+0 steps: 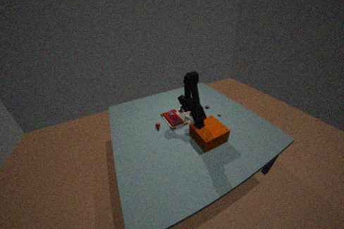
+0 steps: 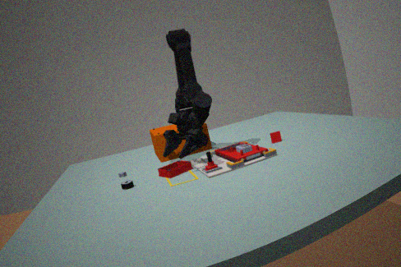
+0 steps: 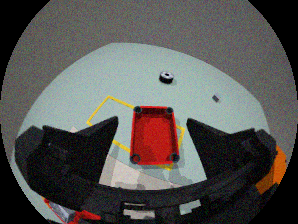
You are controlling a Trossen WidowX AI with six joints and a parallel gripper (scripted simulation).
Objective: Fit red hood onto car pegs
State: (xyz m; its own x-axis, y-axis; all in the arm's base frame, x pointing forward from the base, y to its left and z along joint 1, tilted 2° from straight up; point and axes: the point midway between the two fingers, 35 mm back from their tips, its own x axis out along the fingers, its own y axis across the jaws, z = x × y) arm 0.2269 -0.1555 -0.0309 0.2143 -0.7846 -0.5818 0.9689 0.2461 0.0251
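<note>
The red hood is 1 cm behind my gripper tip and 5 cm below it.
</note>
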